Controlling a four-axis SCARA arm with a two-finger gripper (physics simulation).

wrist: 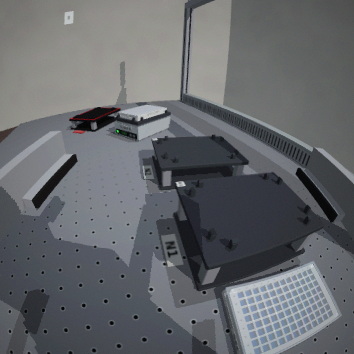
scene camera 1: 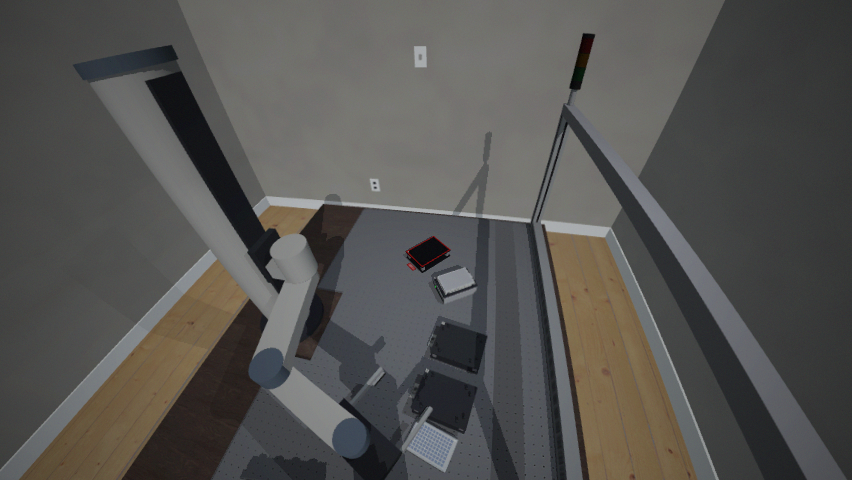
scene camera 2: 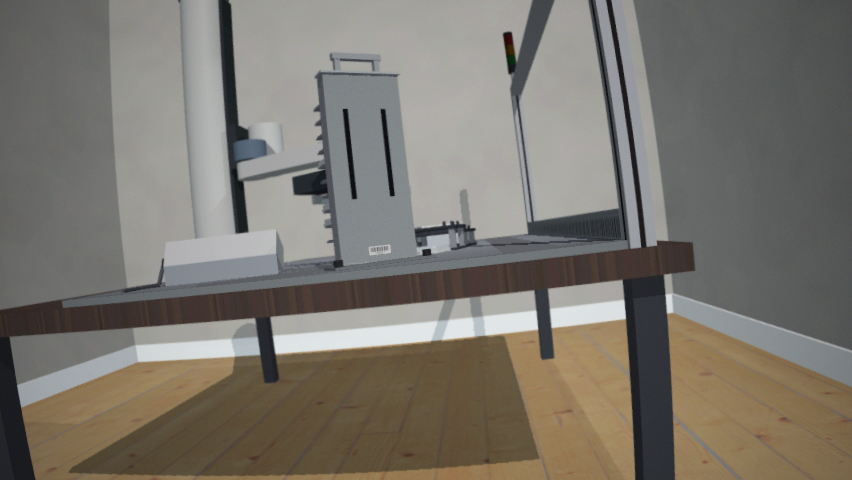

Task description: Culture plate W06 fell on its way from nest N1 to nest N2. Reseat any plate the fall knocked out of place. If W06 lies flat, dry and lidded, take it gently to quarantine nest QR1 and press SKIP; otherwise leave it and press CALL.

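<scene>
A clear plate with a grid of pale blue wells lies on the perforated deck beside nest N1, wells up and apparently flat. A clear rim runs round it; whether this is a lid, and whether the plate is dry, I cannot tell. Nest N2 bears no plate, nor does N1. A red-edged black nest stands far back, bare on top. My gripper is open and empty, above the deck, its fingers spread wide near N1. SKIP and CALL buttons do not show.
A shaker with a white plate on top stands between N2 and the red-edged nest. A tall grey plate tower and a sloped box stand at the front in scene camera 2. A frame with a light tower borders the right side.
</scene>
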